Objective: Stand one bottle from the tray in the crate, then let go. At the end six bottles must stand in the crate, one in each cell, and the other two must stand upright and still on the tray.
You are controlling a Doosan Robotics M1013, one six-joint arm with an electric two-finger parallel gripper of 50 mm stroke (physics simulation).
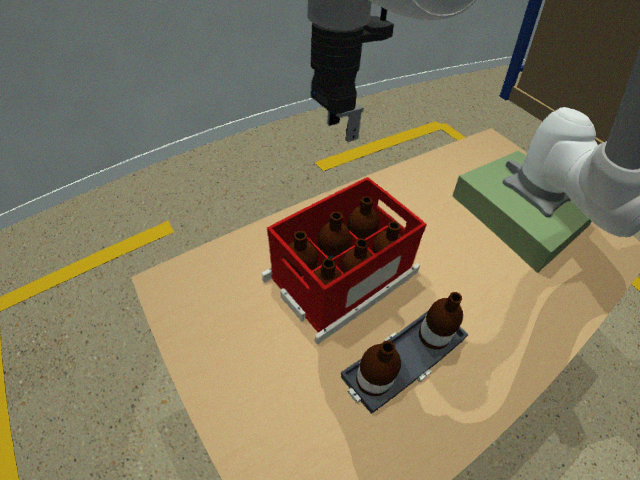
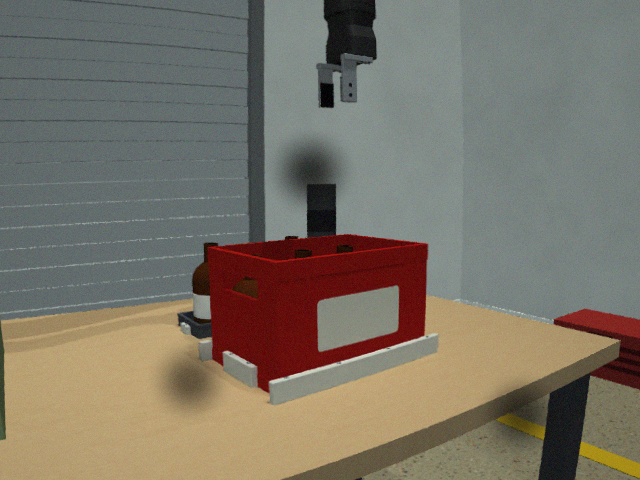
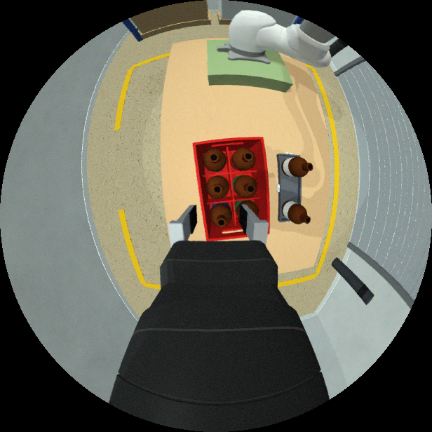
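Seen in the pictures: gripper, between the fingertips: (image 1: 342, 131) (image 2: 337, 104); arm's base, origin of its link: (image 1: 537, 190).
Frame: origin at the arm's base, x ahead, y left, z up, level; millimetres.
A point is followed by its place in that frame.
The red crate (image 1: 330, 305) @(z 31, x 765, y -27 mm) (image 2: 292, 320) @(z 24, x 542, y -226 mm) (image 3: 266, 167) stands upright on the table, with one brown bottle standing in each of its cells; the bottle in the middle cell of the far row (image 1: 333, 238) @(z 43, x 667, y -154 mm) (image 3: 217, 187) stands apart from the fingers. The dark tray (image 1: 409, 356) @(z -71, x 660, y 124 mm) (image 2: 187, 320) @(z -53, x 528, y 117 mm) (image 3: 290, 191) lies beside the crate. Two bottles stand upright on it, one at each end: one bottle (image 1: 442, 321) @(z 36, x 610, y 131 mm) (image 2: 202, 286) @(z 11, x 553, y 97 mm) (image 3: 296, 167) nearer the robot base, the other bottle (image 1: 379, 365) @(z 46, x 773, y 130 mm) (image 3: 295, 212) at the opposite end. My gripper (image 1: 343, 130) @(z 301, x 655, y -169 mm) (image 2: 338, 103) @(z 301, x 655, y -169 mm) (image 3: 217, 213) is open and empty, high above the crate.
White rails (image 1: 367, 304) (image 2: 356, 367) run along the crate's foot, and small white clips (image 1: 424, 375) @(z -61, x 668, y 179 mm) sit at the tray's edges. The green block (image 1: 516, 217) @(z 8, x 184, y 31 mm) (image 3: 245, 80) bears the white robot base (image 1: 560, 149) @(z 200, x 77, y 26 mm) (image 3: 247, 35). The table (image 1: 232, 335) @(z -76, x 943, y -128 mm) (image 2: 103, 392) @(z -76, x 327, y -92 mm) (image 3: 185, 110) carries them all.
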